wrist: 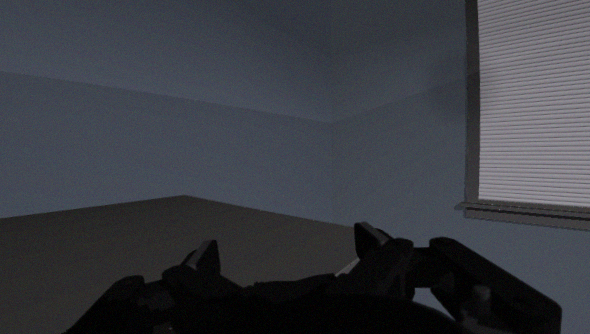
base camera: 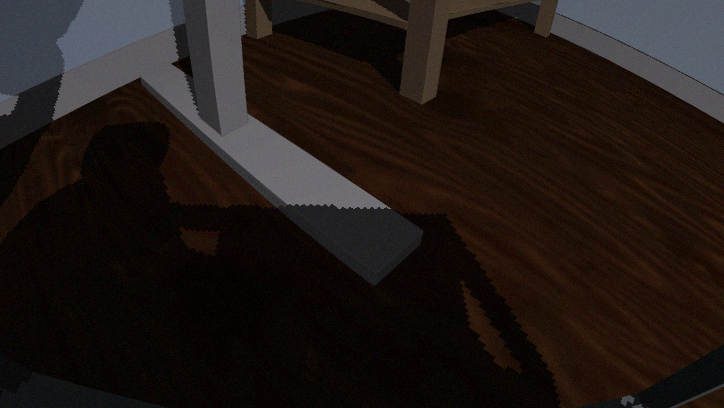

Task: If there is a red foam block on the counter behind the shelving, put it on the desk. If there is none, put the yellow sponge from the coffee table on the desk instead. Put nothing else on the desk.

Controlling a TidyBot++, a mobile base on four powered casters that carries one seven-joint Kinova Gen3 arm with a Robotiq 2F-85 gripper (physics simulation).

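Places are measured from the arm's base along level axes (x left, y back, z up), in metres.
Where they show: gripper, fingertip midpoint: (wrist: 288, 246).
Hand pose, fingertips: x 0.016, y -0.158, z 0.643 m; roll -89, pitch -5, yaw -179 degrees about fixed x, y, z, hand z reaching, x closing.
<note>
After its pixels a point has its place.
My gripper (wrist: 288, 246) @[y -0.158, x 0.016, z 0.643 m] is open at the bottom of the wrist view, with no object between its fingertips. A flat, dim grey-brown top, which looks like the desk (wrist: 100, 245) @[y -0.411, x 0.321, z 0.554 m], spreads behind and left of the fingers. In the base view the desk's pale upright leg (base camera: 220, 65) @[y -0.562, x 0.174, z -0.257 m] stands on a long white foot (base camera: 303, 169). Behind it, wooden legs and part of a low shelf of the coffee table (base camera: 423, 55) @[y -0.710, x -0.120, z -0.298 m] show; its top is out of view. The red foam block, the yellow sponge, the counter and the shelving do not show in either view.
The white foot's near end lies close ahead in the base view, partly in shadow on the dark wood floor (base camera: 582, 167) @[y -0.567, x -0.416, z -0.396 m]. Pale baseboards (base camera: 643, 63) @[y -1.179, x -1.040, z -0.345 m] run along the walls. A window with blinds (wrist: 535, 100) @[y -1.054, x -1.189, z 0.950 m] is at the right of the wrist view, beside the wall corner.
</note>
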